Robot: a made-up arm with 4 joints.
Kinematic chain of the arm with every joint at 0, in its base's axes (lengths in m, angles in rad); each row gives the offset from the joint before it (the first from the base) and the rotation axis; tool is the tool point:
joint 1: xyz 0 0 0.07 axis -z
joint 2: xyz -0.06 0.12 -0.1 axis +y
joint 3: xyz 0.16 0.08 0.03 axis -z
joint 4: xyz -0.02 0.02 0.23 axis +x
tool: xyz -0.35 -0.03 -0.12
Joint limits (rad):
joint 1: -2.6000..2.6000
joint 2: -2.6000..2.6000
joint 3: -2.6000..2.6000
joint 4: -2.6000..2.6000
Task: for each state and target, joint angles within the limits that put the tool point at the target. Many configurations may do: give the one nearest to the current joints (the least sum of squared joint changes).
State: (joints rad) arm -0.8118 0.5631 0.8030 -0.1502
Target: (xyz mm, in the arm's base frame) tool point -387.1 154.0 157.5
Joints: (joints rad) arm -0.7738 0.3254 0.5616 -0.0787
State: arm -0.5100 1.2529 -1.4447 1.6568
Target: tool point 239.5 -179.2 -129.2
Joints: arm -0.0761 1.3670 -1.9283 1.8094
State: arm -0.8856 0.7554 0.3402 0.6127
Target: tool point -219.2 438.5 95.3
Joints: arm -0.5595 1.2171 0.7084 0.5933
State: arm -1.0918 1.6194 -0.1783 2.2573
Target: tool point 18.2 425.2 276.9
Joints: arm -0.3869 1.1342 0.2164 2.5715
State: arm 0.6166 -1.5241 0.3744 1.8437
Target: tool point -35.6 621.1 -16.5
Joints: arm 0.5127 -1.2674 0.5842 1.8736
